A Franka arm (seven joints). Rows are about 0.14 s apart.
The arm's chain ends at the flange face. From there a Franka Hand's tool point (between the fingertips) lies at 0.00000 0.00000 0.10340 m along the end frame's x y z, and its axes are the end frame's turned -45 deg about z.
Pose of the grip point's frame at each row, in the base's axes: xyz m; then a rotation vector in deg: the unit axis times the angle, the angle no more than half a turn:
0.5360 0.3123 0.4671 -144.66 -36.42 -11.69
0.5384 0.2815 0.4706 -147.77 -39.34 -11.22
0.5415 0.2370 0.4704 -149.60 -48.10 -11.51
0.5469 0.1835 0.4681 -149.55 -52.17 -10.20
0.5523 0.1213 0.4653 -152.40 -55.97 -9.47
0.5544 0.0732 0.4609 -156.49 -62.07 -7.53
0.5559 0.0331 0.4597 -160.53 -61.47 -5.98
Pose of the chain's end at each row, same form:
0.5342 0.2581 0.5551 -146.92 21.61 4.72
0.5365 0.2331 0.5619 -150.81 20.10 3.53
0.5397 0.1951 0.5649 -155.56 12.72 1.32
0.5471 0.1439 0.5636 -157.27 8.98 1.98
0.5519 0.0883 0.5633 -161.27 6.57 0.75
0.5535 0.0507 0.5618 -167.42 2.53 -0.47
0.5544 0.0171 0.5618 -171.02 4.62 -0.92

